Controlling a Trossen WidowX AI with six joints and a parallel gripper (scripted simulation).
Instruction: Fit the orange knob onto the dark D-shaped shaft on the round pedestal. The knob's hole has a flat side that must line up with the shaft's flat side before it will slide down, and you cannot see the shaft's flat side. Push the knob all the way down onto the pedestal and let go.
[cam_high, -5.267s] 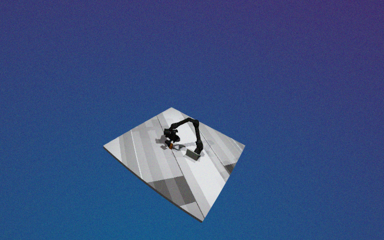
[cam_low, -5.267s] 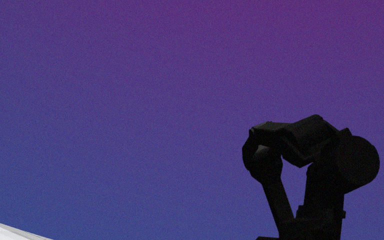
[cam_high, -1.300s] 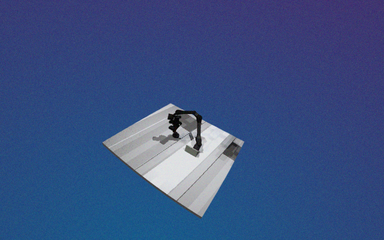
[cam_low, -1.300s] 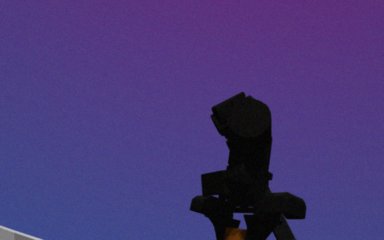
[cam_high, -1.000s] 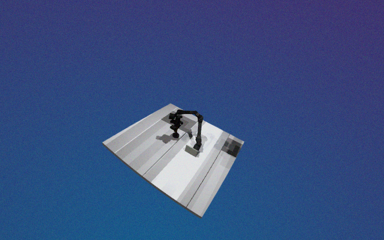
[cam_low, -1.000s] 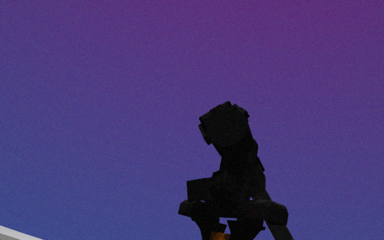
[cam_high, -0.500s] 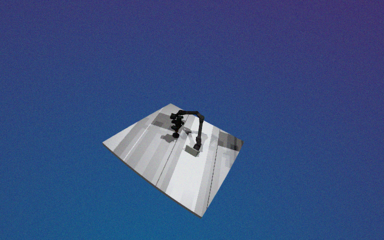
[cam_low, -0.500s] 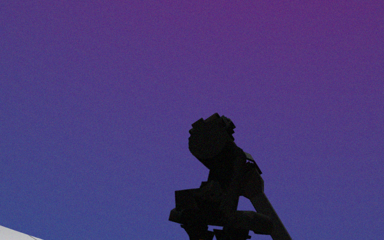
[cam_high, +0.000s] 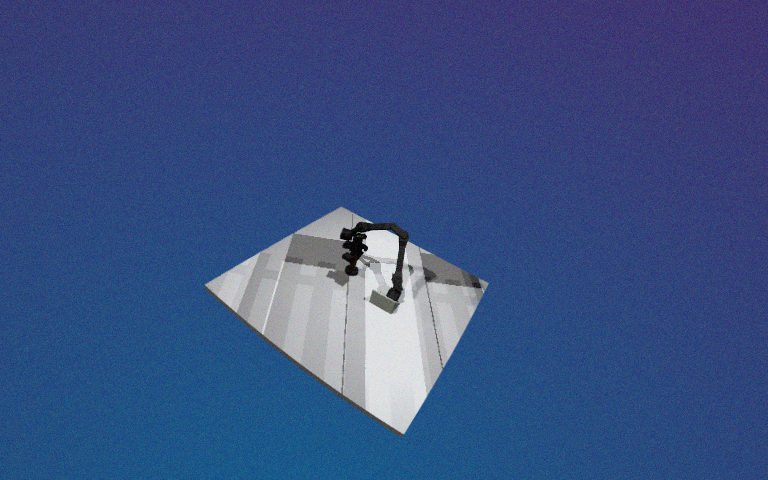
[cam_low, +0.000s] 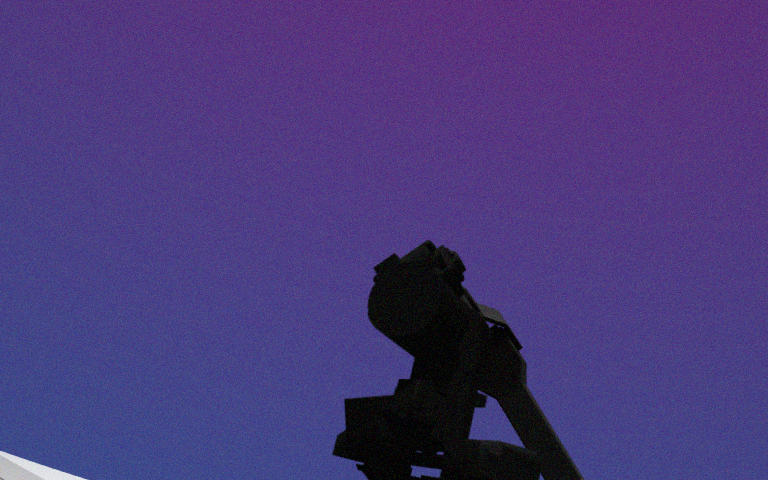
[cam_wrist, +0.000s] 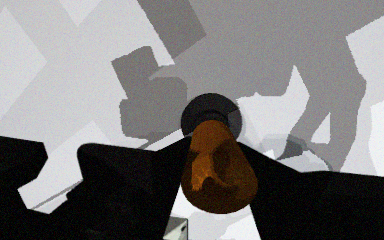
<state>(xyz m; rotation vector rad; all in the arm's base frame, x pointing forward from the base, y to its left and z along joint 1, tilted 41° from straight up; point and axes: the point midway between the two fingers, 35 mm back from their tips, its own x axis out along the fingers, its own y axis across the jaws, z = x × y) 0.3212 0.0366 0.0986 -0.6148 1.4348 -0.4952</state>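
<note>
The orange knob is 2 cm above my gripper tip. From my gripper tip the other things lie so: dark round pedestal: 4 cm below.
</note>
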